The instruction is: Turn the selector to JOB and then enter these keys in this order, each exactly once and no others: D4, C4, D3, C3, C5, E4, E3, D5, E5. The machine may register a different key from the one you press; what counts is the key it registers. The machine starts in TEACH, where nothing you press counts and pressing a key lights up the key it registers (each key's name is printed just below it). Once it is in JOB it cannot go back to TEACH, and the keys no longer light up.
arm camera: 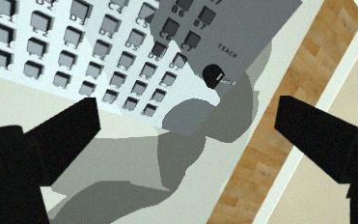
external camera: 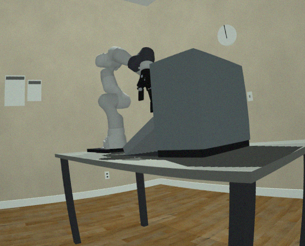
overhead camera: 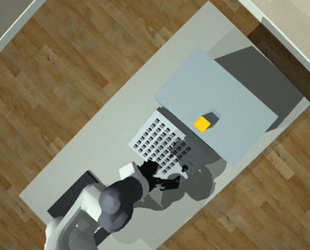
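Right now my hand is 6 cm short of the key D4, 8 cm to the right of it and 15 cm above it. From my hand the other things lie so: D5 key (6 cm ahead, 4 cm to the left, 15 cm below); then key C5 (9 cm ahead, 4 cm to the left, 13 cm below); then key D6 (6 cm ahead, 1 cm to the left, 15 cm below).
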